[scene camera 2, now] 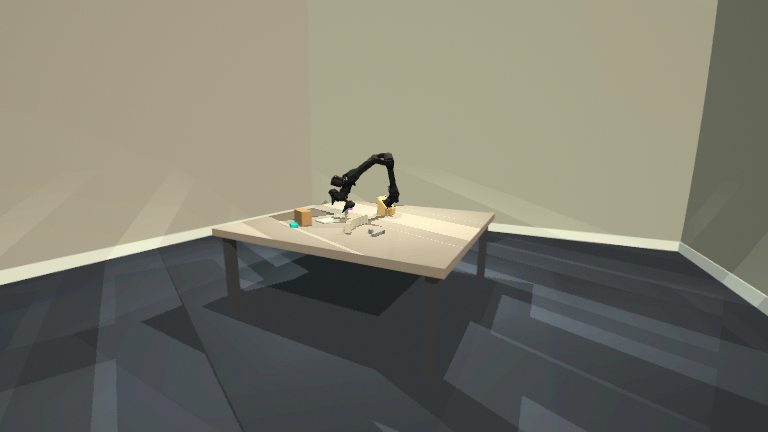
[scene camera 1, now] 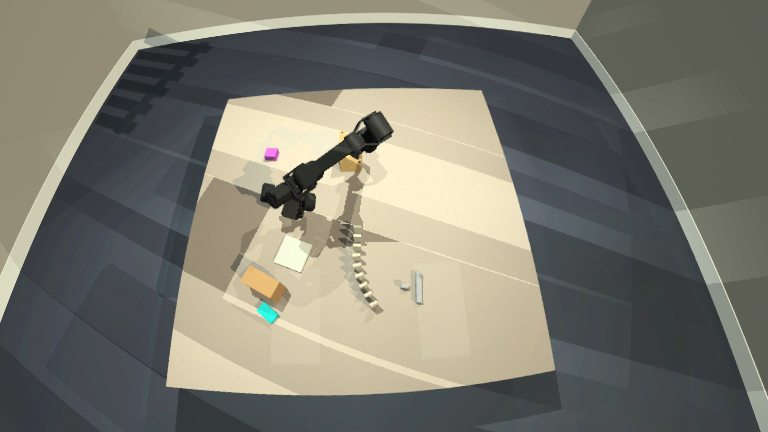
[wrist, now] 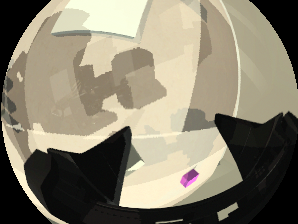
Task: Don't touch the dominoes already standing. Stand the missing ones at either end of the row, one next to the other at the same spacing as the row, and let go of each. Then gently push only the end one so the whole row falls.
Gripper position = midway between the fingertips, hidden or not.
Observation:
My gripper [scene camera 1: 283, 206] is open, holding nothing. Also in view: an orange box [scene camera 1: 254, 278] and a white flat square [scene camera 1: 293, 253].
My gripper is seen too in the wrist view [wrist: 175, 124]. The wrist view does not show the orange box: it is out of frame.

